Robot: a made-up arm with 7 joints. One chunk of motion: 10 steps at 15 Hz.
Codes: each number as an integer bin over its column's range. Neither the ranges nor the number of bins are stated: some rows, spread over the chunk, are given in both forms.
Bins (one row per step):
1: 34 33 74 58 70 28 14
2: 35 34 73 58 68 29 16
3: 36 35 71 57 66 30 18
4: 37 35 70 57 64 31 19
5: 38 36 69 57 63 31 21
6: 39 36 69 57 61 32 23
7: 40 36 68 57 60 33 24
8: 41 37 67 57 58 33 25
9: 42 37 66 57 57 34 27
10: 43 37 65 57 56 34 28
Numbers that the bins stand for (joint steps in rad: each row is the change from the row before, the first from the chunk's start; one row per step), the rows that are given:
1: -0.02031 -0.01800 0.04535 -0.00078 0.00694 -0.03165 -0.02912
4: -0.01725 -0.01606 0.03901 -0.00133 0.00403 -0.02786 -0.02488
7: -0.01419 -0.01509 0.03584 -0.00133 0.00209 -0.02533 -0.02064
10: -0.01113 -0.01412 0.03108 -0.00133 0.00015 -0.02407 -0.01724
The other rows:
2: -0.01929 -0.01703 0.04377 -0.00078 0.00597 -0.03038 -0.02742
3: -0.01827 -0.01606 0.04060 -0.00133 0.00500 -0.02912 -0.02573
5: -0.01623 -0.01509 0.03742 -0.00133 0.00355 -0.02786 -0.02318
6: -0.01521 -0.01509 0.03742 -0.00133 0.00258 -0.02660 -0.02148
8: -0.01317 -0.01412 0.03425 -0.00133 0.00112 -0.02533 -0.01979
9: -0.01215 -0.01412 0.03267 -0.00133 0.00064 -0.02407 -0.01809

